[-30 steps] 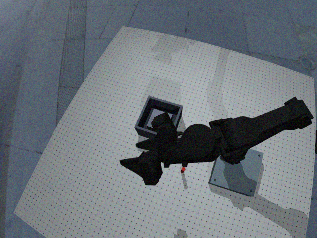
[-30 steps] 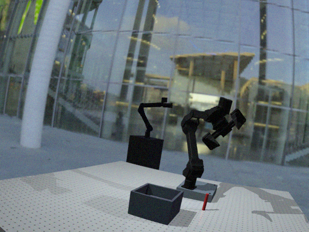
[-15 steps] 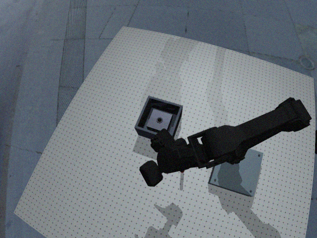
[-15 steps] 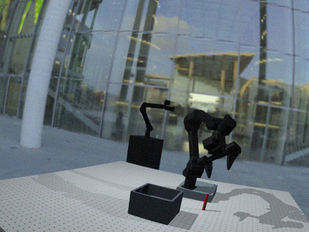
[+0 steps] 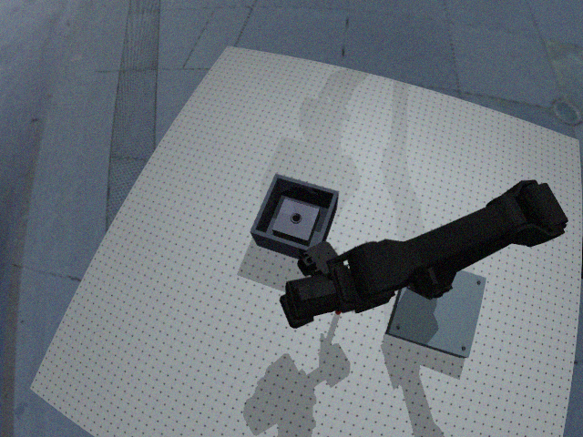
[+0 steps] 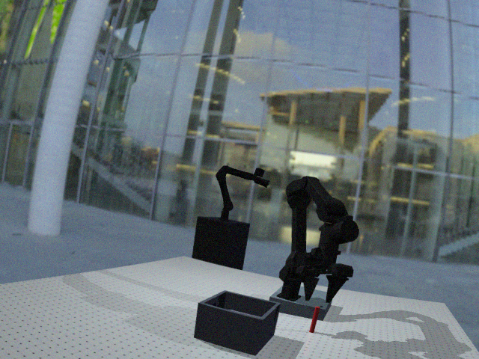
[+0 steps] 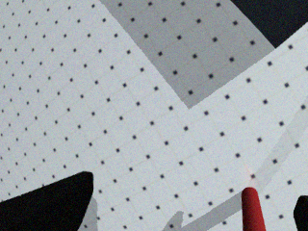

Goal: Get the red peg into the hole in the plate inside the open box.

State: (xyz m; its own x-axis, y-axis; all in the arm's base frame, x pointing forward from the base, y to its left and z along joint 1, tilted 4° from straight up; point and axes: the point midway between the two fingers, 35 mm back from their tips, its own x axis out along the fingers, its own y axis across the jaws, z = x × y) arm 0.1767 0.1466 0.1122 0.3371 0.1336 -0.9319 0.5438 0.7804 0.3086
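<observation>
The red peg is 5 cm behind my gripper tip, 1 cm to the right of it and 7 cm below it. Also, from my gripper tip: dark box 14 cm ahead, 15 cm to the right, 8 cm below; grey plate 14 cm ahead, 15 cm to the right, 6 cm below.
</observation>
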